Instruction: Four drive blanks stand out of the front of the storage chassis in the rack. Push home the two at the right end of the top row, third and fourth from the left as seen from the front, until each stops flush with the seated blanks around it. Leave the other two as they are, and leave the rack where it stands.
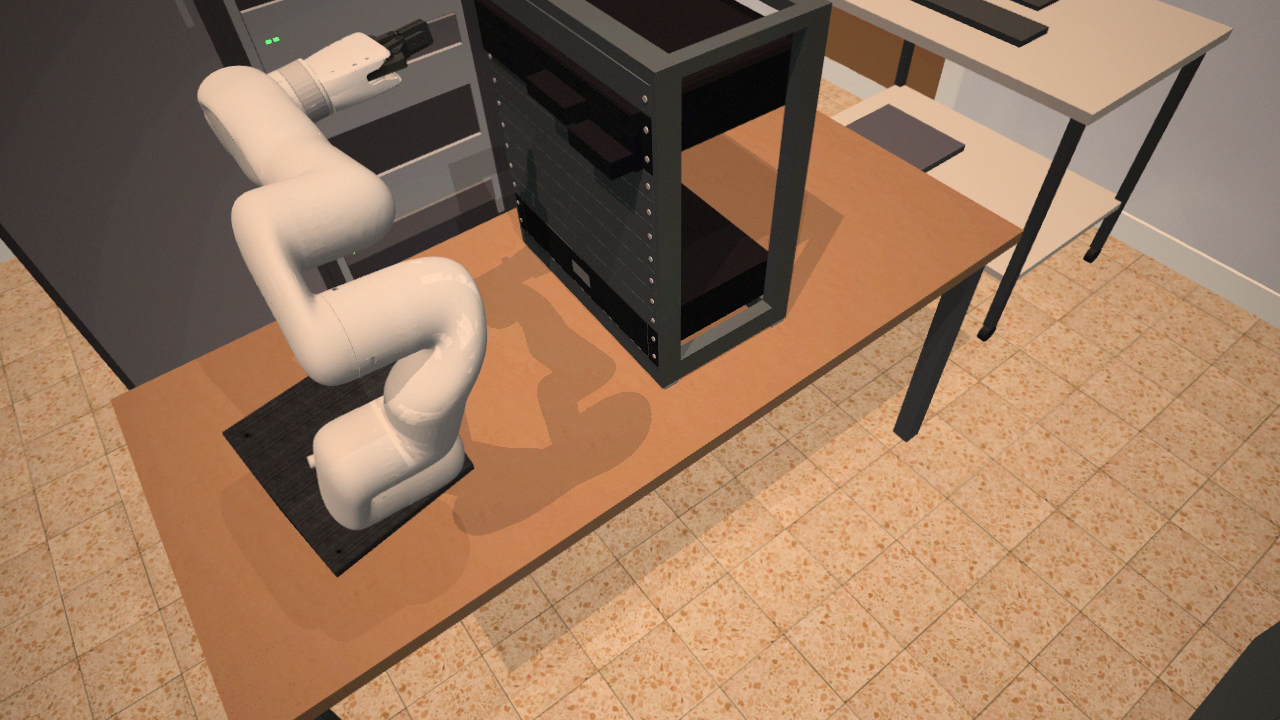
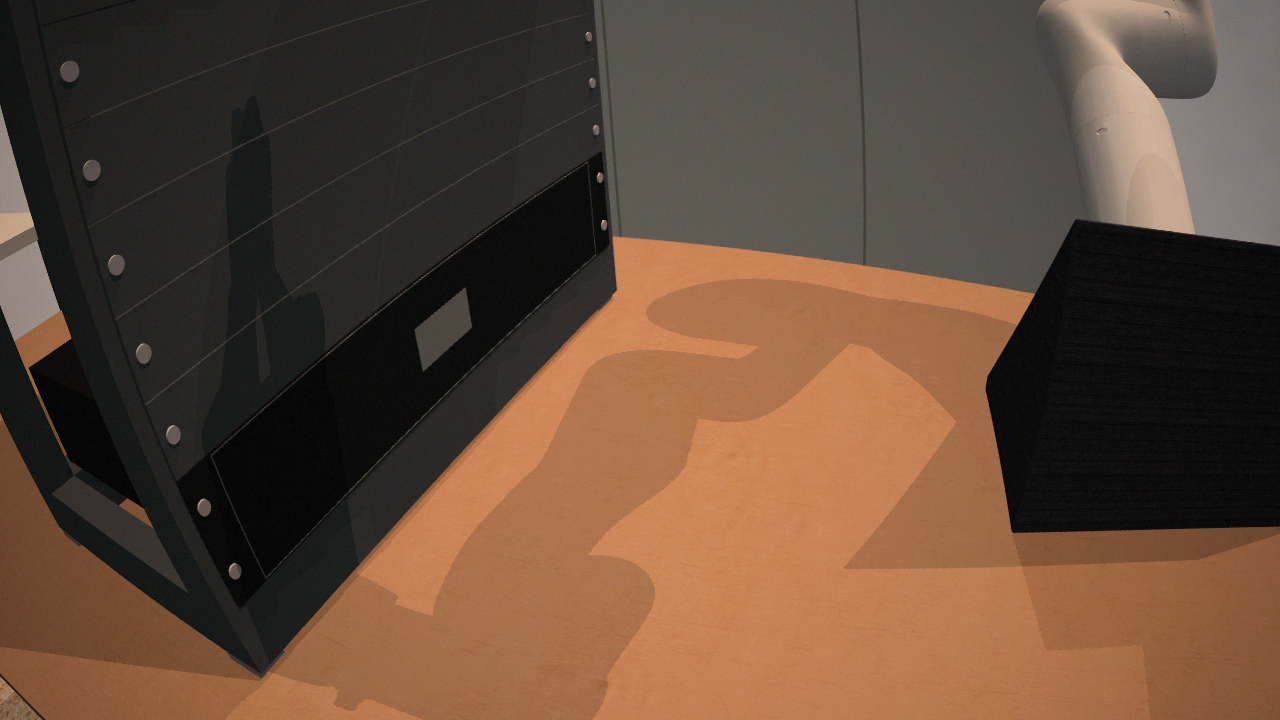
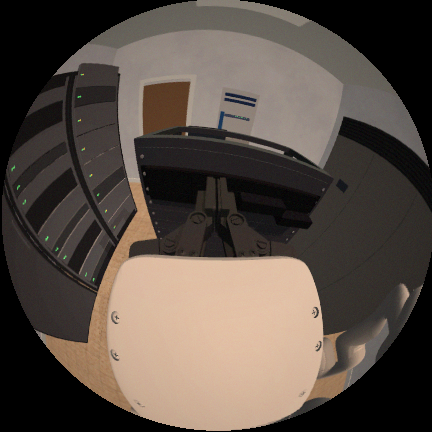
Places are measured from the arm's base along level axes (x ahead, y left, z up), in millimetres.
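Where they show: gripper, fingertip midpoint: (image 1: 427, 30) (image 3: 214, 189); arm's base, origin of the base link: (image 2: 1153, 328).
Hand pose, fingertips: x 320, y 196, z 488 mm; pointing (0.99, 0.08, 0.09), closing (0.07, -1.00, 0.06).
Each offset is from my fingertips to the centre of the thing. "spot": to the spot under its first point. Level surfaces: height alone.
The rack (image 1: 664, 223) (image 2: 429, 458) (image 3: 170, 152) stands upright on the table. Its storage chassis {spot: dx +141, dy +66, dz -130 mm} (image 1: 510, 67) (image 3: 170, 185) is near the top of the front. Two dark blanks clearly stand out toward the right: one upper {dx +166, dy -113, dz -94 mm} (image 1: 554, 95) (image 3: 262, 202), the other {dx +166, dy -223, dz -123 mm} (image 1: 604, 147) (image 3: 295, 220) lower and nearer the right post. The rest of the chassis face is too dark to tell which other blanks are flush, and the fingers hide part of it. My gripper (image 1: 425, 34) (image 3: 214, 189) is shut and empty, in front of the chassis, apart from it and left of both blanks.
The arm's base stands on a black plate (image 1: 268, 434) on the wooden table {dz -596 mm} (image 1: 859, 259). A dark server cabinet (image 1: 98, 179) (image 3: 55, 310) stands at the left. A side table (image 1: 1109, 80) stands beyond the rack. In the rack, a black unit (image 1: 729, 273) (image 2: 358, 429) sits at the bottom.
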